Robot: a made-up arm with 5 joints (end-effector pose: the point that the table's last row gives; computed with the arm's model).
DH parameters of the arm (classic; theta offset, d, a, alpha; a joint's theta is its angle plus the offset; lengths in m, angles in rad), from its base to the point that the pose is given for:
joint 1: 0 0.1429 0.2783 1.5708
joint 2: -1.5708 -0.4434 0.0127 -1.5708
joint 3: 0 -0.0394 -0.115 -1.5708
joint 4: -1.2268 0 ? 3.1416
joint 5: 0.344 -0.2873 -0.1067 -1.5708
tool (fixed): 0 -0.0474 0 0
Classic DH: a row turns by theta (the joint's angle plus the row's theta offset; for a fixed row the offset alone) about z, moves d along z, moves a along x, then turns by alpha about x.
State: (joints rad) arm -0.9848 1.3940 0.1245 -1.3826 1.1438
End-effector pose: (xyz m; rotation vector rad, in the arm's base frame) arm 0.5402 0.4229 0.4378 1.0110 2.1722 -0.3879
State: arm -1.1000 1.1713 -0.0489 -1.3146 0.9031
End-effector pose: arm 0.7130 0.2430 0.4728 1.5873 2.4692 -0.2215
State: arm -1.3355 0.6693 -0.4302 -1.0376 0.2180
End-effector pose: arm 0.8614 -0.2198 0.3094 -1.6050 -1.2289 -0.7264
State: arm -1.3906 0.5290 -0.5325 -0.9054 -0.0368
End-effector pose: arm 0.8438 -0.3027 0.2262 -1.3858 -0.7209 -1.0196
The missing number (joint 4, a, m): 0.309
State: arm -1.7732 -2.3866 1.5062 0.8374 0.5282
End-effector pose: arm 0.5343 -0.6055 -0.0219 -1.9917 -0.4674 1.2857
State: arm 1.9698 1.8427 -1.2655 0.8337 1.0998
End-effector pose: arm -0.5176 0.4636 0.2285 0.8305 -1.7259 0.2344
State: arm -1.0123 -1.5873 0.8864 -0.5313 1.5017
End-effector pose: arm 0.7540 -0.1708 -0.2157 -0.4362 -0.2944 -1.8590
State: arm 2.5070 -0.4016 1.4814 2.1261 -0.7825
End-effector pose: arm -0.4522 -0.2575 0.4677 1.4505 -0.9841 -0.3231
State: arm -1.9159 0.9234 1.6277 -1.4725 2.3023
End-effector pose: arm -0.1223 -0.1400 0.4115 0.7112 0.7693 0.0406
